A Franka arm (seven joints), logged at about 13 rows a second.
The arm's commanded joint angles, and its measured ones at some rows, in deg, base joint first. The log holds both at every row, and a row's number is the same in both.
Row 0, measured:
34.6 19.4 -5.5 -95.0 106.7 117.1 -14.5
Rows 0 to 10, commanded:
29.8 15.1 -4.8 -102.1 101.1 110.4 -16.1
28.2 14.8 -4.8 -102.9 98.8 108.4 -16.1
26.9 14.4 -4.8 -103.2 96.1 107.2 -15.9
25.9 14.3 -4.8 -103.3 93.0 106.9 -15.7
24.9 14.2 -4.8 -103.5 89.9 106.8 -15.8
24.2 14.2 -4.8 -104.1 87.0 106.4 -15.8
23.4 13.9 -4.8 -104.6 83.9 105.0 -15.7
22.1 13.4 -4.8 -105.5 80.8 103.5 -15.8
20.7 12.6 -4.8 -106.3 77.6 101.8 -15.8
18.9 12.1 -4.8 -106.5 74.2 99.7 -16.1
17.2 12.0 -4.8 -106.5 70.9 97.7 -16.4
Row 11, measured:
20.6 14.7 -5.6 -104.3 75.5 101.0 -15.2
